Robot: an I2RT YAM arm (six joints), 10 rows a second.
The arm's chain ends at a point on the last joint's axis. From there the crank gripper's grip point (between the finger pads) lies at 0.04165 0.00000 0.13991 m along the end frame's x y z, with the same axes.
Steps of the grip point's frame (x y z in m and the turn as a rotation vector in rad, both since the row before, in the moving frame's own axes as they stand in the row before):
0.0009 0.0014 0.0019 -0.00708 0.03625 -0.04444
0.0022 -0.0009 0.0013 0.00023 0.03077 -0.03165
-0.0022 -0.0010 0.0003 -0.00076 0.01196 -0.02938
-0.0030 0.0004 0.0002 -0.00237 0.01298 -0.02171
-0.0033 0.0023 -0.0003 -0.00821 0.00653 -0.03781
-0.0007 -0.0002 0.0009 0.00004 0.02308 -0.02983
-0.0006 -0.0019 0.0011 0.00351 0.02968 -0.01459
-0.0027 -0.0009 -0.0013 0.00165 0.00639 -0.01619
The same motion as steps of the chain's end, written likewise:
-0.0041 0.0024 0.0035 -0.00708 0.03625 -0.04444
-0.0021 0.0005 0.0026 0.00023 0.03077 -0.03165
-0.0039 0.0001 0.0008 -0.00076 0.01196 -0.02938
-0.0048 0.0010 0.0008 -0.00237 0.01298 -0.02171
-0.0042 0.0027 0.0000 -0.00821 0.00653 -0.03781
-0.0039 0.0011 0.0019 0.00004 0.02308 -0.02983
-0.0047 -0.0008 0.0024 0.00351 0.02968 -0.01459
-0.0036 0.0000 -0.0010 0.00165 0.00639 -0.01619

